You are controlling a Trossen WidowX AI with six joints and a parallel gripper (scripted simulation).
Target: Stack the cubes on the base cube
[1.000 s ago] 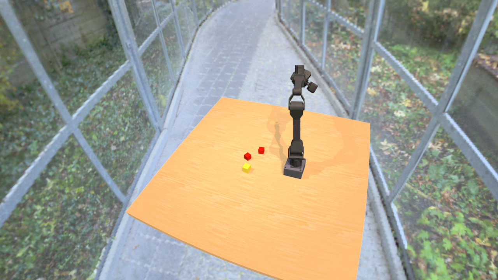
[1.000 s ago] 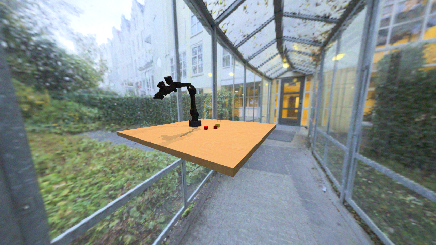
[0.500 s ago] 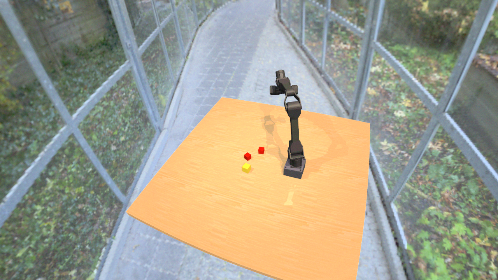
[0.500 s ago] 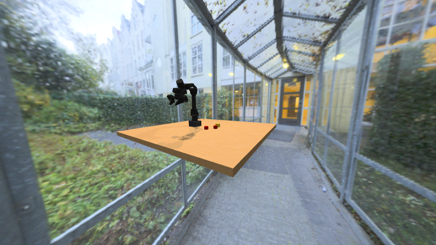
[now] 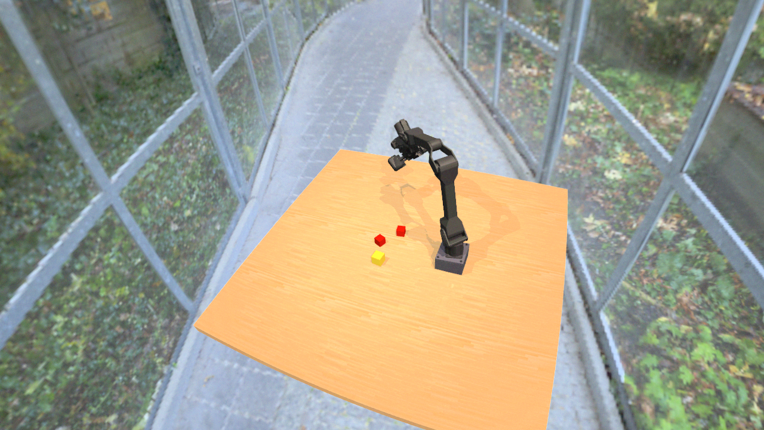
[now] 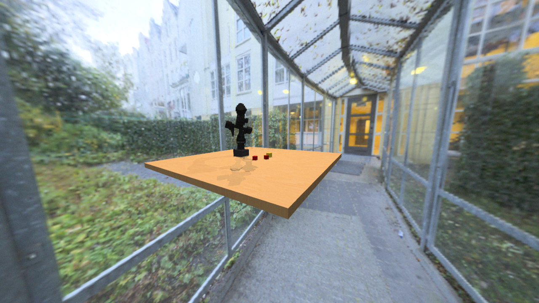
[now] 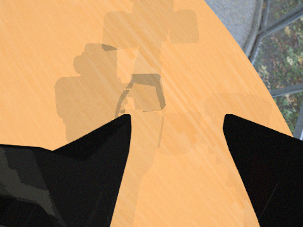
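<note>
Right now my gripper tip is 420 mm to the right of the yellow cube, 190 mm above it and 40 mm short of it.
</note>
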